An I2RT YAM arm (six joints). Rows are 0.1 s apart.
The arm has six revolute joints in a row. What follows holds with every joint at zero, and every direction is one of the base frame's. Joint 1 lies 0.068 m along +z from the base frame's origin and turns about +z. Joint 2 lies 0.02 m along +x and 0.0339 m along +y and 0.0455 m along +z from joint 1 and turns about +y. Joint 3 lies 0.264 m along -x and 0.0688 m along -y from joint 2 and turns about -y. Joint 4 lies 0.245 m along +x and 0.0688 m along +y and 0.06 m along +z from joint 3 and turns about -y. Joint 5 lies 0.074 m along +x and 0.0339 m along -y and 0.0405 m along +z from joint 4 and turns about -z. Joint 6 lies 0.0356 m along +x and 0.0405 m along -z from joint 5 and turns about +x. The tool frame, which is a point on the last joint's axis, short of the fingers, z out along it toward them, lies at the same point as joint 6; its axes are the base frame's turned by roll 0, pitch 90 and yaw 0 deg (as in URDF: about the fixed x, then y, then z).
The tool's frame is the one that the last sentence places.
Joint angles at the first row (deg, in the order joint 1, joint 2, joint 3, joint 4, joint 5, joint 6):
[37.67 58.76 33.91 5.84 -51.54 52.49]
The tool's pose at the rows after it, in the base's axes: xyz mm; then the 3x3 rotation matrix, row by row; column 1 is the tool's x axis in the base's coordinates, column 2 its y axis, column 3 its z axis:
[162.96, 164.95, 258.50], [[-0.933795, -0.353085, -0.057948], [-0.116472, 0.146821, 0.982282], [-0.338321, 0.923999, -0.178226]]
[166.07, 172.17, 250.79], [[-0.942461, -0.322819, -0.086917], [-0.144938, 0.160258, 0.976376], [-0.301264, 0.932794, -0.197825]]
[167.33, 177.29, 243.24], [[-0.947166, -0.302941, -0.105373], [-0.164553, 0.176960, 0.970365], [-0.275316, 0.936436, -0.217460]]
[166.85, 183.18, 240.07], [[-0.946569, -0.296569, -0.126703], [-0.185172, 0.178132, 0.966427], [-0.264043, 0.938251, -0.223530]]
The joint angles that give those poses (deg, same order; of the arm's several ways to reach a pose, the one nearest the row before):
[38.23 61.52 34.39 9.55 -53.85 55.53]
[39.09 64.31 34.80 9.66 -54.36 55.76]
[39.84 66.29 34.84 9.54 -54.35 55.52]
[40.96 67.70 35.13 10.01 -54.37 55.62]

